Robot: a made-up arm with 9 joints. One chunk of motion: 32 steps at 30 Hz.
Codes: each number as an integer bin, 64 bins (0 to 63) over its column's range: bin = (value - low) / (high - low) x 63, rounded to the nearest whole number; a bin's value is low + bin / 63 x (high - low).
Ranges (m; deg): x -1.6..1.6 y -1.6..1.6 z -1.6..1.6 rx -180..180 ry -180..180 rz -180..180
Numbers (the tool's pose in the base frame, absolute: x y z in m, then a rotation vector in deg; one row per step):
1: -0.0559 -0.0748 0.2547 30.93 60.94 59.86
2: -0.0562 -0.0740 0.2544 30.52 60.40 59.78
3: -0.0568 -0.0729 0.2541 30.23 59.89 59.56
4: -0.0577 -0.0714 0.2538 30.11 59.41 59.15
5: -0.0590 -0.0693 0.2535 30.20 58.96 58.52
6: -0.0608 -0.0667 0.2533 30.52 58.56 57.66
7: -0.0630 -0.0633 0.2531 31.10 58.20 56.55
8: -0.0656 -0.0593 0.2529 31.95 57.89 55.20
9: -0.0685 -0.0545 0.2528 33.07 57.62 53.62
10: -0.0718 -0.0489 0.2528 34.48 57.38 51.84
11: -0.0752 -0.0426 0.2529 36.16 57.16 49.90
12: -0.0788 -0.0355 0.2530 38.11 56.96 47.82
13: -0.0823 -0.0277 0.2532 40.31 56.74 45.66
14: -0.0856 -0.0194 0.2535 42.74 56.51 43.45
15: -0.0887 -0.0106 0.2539 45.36 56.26 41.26
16: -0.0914 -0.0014 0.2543 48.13 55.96 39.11
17: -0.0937 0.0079 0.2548 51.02 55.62 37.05
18: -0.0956 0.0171 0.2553 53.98 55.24 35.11
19: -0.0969 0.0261 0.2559 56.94 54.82 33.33
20: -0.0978 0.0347 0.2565 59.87 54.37 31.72
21: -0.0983 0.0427 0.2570 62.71 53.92 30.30
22: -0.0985 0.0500 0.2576 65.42 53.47 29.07
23: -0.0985 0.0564 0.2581 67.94 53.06 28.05
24: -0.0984 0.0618 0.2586 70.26 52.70 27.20
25: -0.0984 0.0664 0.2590 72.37 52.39 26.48
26: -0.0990 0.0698 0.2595 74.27 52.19 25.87
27: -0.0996 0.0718 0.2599 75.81 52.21 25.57
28: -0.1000 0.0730 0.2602 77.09 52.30 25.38
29: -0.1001 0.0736 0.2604 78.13 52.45 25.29
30: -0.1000 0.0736 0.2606 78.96 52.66 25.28
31: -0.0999 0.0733 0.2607 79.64 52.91 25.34
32: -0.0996 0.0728 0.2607 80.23 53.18 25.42
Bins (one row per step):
1: 30 30 37 37 42 42
2: 30 30 37 37 42 42
3: 30 30 37 37 42 42
4: 30 30 36 37 42 42
5: 30 30 36 37 42 42
6: 30 30 36 37 42 42
7: 30 30 36 37 42 41
8: 30 30 36 37 42 41
9: 30 30 36 37 42 41
10: 30 31 36 38 42 41
11: 30 31 36 38 42 40
12: 30 31 36 38 41 40
13: 30 31 36 39 41 39
14: 30 31 36 39 41 39
15: 30 31 36 39 41 39
16: 30 31 37 40 41 38
17: 30 32 37 40 41 38
18: 30 32 37 41 41 38
19: 30 32 37 41 41 37
20: 30 32 37 42 41 37
21: 30 32 37 42 41 37
22: 30 32 37 43 41 37
23: 30 33 37 43 41 36
24: 30 33 37 44 41 36
25: 30 33 37 44 41 36
26: 30 33 37 44 41 36
27: 30 33 37 45 41 36
28: 30 33 37 45 41 36
29: 30 33 37 45 41 36
30: 30 33 37 45 41 36
31: 30 33 37 45 41 36
32: 30 33 37 46 41 36

